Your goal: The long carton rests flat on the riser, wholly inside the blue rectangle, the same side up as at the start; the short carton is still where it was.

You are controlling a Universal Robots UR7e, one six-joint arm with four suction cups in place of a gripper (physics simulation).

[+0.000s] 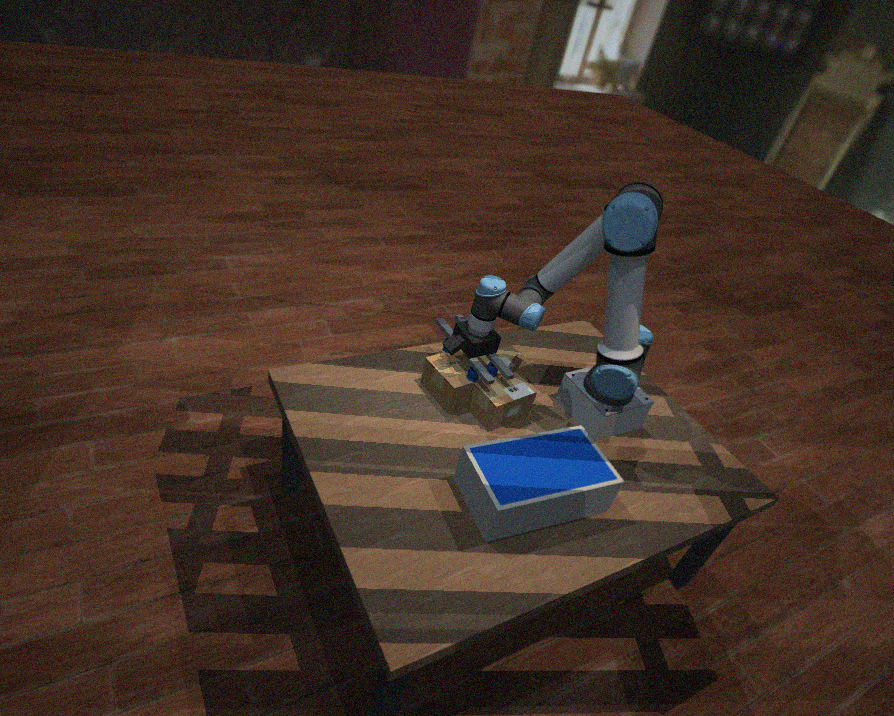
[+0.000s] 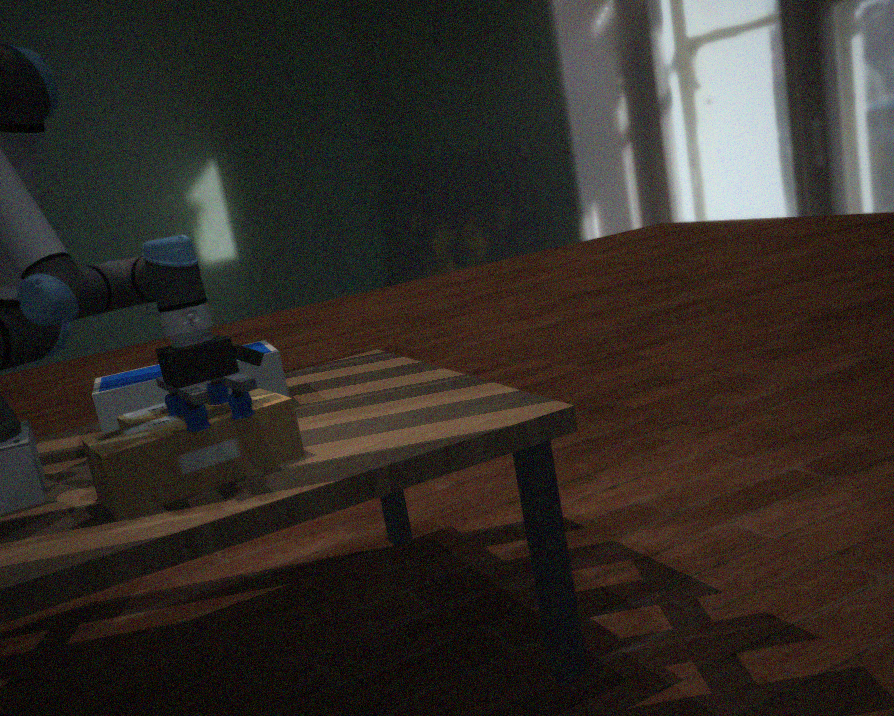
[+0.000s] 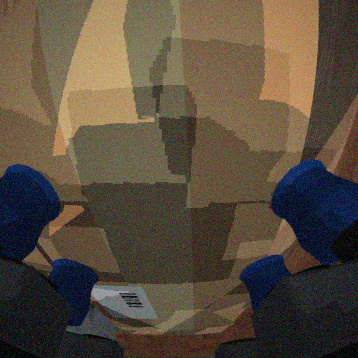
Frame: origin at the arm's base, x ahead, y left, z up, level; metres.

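Seen in the pictures: hand, its tool point: (image 2: pixel 211 416) (image 3: pixel 168 241).
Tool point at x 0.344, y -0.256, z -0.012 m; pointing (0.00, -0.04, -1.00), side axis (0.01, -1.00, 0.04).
A point is followed by its place in that frame.
Two brown cartons lie side by side on the striped table (image 1: pixel 388 568) @[x 0.829, y 0.221, z -0.108 m] (image 2: pixel 430 419) @[x 0.692, y -0.328, z -0.108 m], near the arm's base. The long carton (image 1: pixel 515 399) (image 2: pixel 255 434) @[x 0.394, y -0.315, z -0.047 m] (image 3: pixel 160 160) @[x 0.396, y -0.253, z -0.008 m] carries a white barcode label (image 3: pixel 124 302) @[x 0.261, y -0.214, z -0.008 m]. The short carton (image 1: pixel 440 378) @[x 0.460, y -0.225, z -0.024 m] touches it on the left. My gripper (image 1: pixel 486 370) (image 2: pixel 209 408) @[x 0.344, y -0.256, z -0.012 m] (image 3: pixel 170 231) @[x 0.344, y -0.256, z -0.012 m] stands on the long carton's top, its blue suction cups pressed against it, and the carton rests on the table. The grey riser (image 1: pixel 544 513) @[x 0.448, y 0.271, z -0.045 m] (image 2: pixel 120 408) @[x 0.247, y 0.097, z -0.026 m] with the blue rectangle (image 1: pixel 544 465) @[x 0.400, y 0.182, z 0.013 m] (image 2: pixel 128 377) @[x 0.286, y 0.201, z 0.012 m] stands apart, nearer the table's front, and bears nothing.
The arm's grey base block (image 1: pixel 586 412) @[x 0.088, y 0.024, z -0.049 m] stands at the table's right rear, close to the cartons and the riser. The table edges drop to a brown wooden floor (image 1: pixel 302 213) on all sides.
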